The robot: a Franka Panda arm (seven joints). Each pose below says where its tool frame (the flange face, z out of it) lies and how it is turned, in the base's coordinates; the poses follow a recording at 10 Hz.
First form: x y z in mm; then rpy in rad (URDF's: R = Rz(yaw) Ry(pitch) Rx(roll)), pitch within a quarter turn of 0, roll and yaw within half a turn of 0.
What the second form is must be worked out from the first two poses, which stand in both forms.
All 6 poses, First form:
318, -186, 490, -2.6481, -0.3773, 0.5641
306, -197, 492, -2.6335, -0.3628, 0.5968
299, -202, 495, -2.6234, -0.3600, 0.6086
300, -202, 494, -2.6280, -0.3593, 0.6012
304, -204, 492, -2.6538, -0.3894, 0.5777
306, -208, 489, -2.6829, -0.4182, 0.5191
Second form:
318, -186, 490, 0.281, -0.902, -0.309, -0.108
306, -197, 492, 0.288, -0.897, -0.323, -0.094
299, -202, 495, 0.292, -0.894, -0.329, -0.090
300, -202, 494, 0.290, -0.896, -0.325, -0.091
304, -204, 492, 0.281, -0.899, -0.316, -0.112
306, -208, 489, 0.267, -0.909, -0.290, -0.138

